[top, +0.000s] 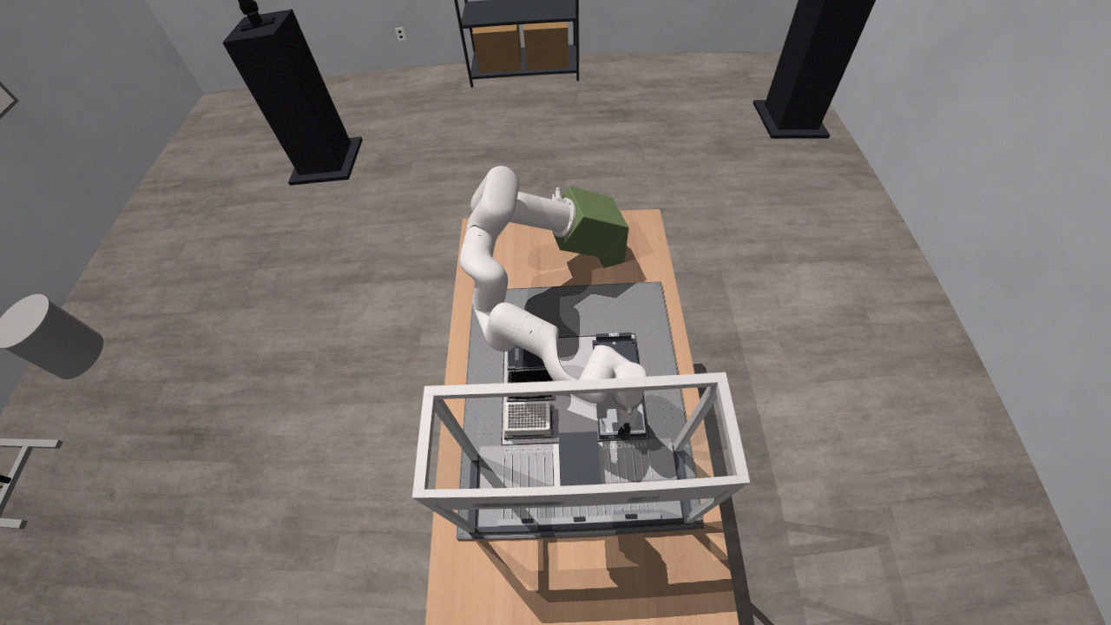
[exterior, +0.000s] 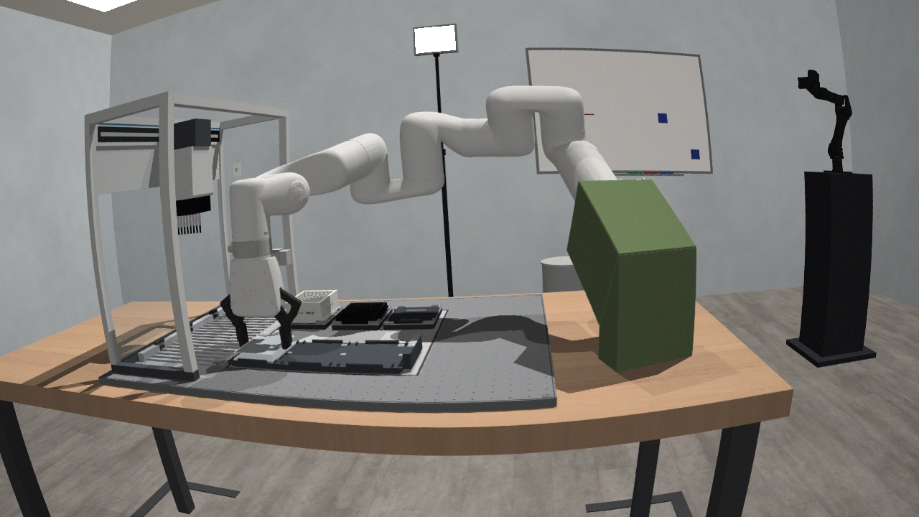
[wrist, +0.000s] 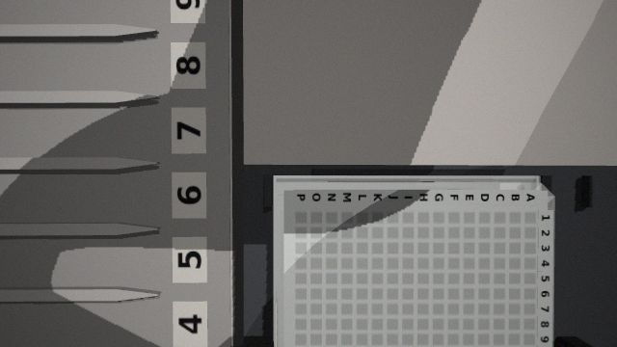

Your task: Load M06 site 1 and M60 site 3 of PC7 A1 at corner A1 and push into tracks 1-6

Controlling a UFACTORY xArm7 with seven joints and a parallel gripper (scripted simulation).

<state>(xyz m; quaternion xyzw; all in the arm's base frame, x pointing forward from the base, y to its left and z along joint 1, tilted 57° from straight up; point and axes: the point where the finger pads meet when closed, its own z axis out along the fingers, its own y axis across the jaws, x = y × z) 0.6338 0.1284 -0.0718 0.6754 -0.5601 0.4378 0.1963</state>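
The 384-well plate M60 is 1 cm below my hand. From my hand the other things lie so: black 96-well plate M06: 26 cm to the right, 12 cm behind, 1 cm below; white deep-well block M09: 27 cm to the right, 1 cm behind; dark plate carrier PC7: 11 cm behind, 1 cm below.
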